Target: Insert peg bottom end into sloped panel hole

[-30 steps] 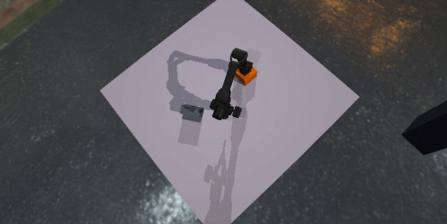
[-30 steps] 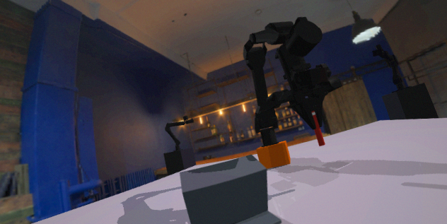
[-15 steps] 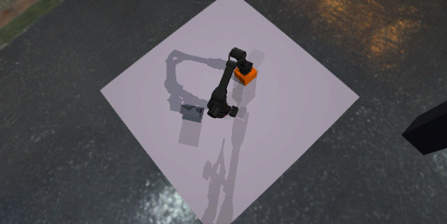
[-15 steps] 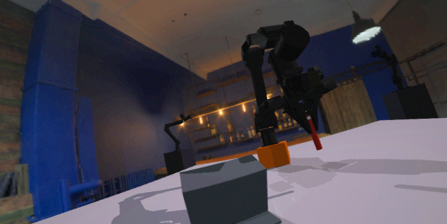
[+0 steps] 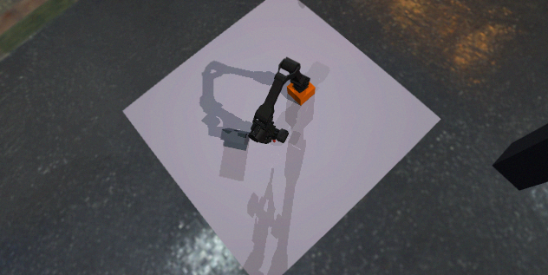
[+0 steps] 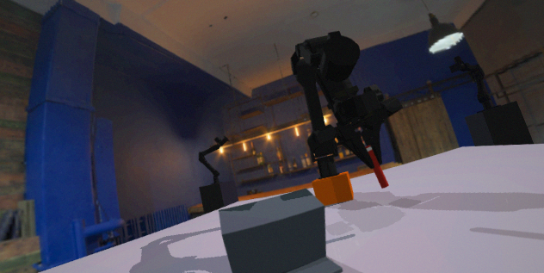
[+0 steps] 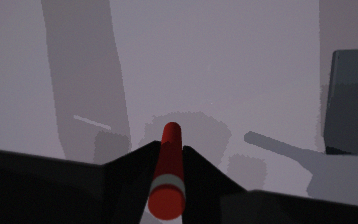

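The grey sloped panel block lies 16 cm to the right of my gripper tip, 13 cm ahead of it and 6 cm below it. From my gripper tip the other things lie so: red peg (2 cm above).
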